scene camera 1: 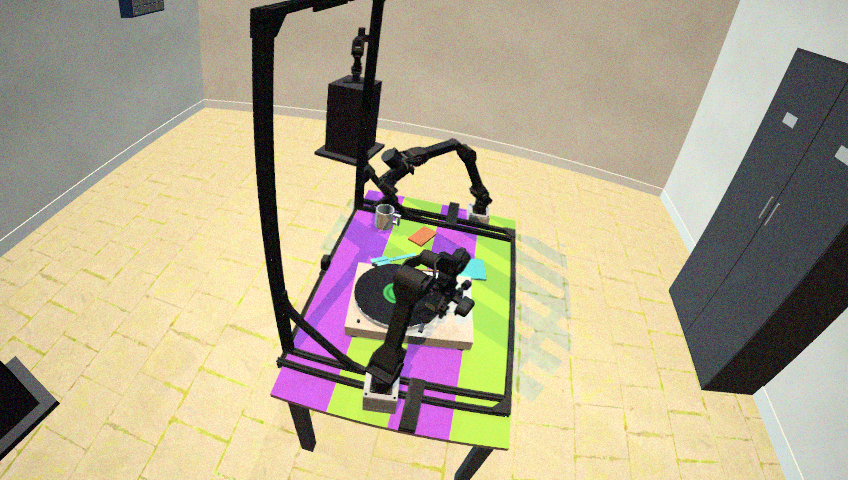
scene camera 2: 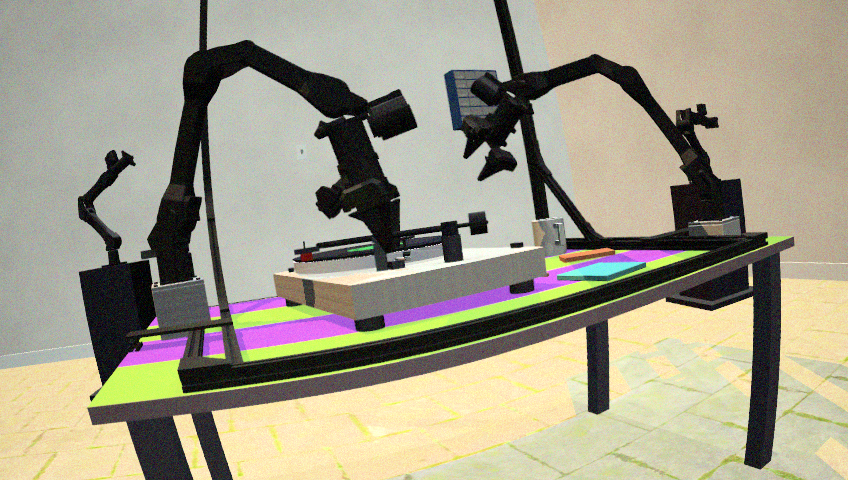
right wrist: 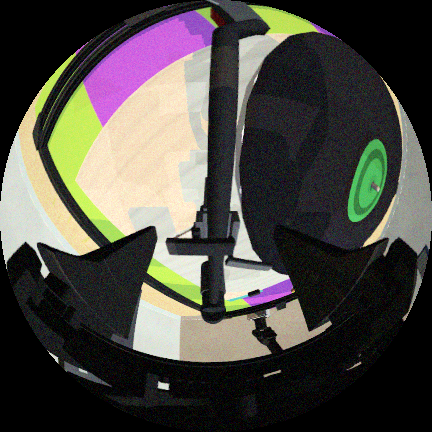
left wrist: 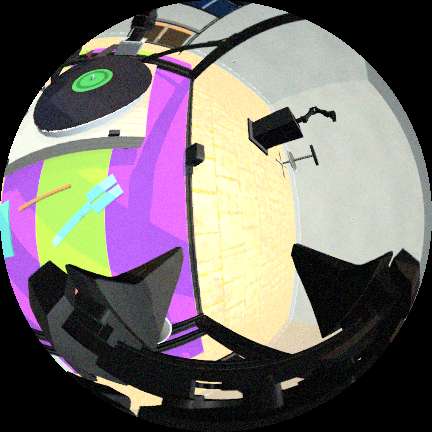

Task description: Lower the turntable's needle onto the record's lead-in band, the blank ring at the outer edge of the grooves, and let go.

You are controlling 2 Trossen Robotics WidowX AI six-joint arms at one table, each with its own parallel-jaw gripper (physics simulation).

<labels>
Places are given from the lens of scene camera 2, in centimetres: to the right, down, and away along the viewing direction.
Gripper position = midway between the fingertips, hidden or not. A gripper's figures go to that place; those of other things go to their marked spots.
my left gripper (scene camera 2: pixel 471 169): 11, -16, 132
my right gripper (scene camera 2: pixel 393 250): -4, 2, 84
white mug (scene camera 2: pixel 549 233): 29, -2, 129
</labels>
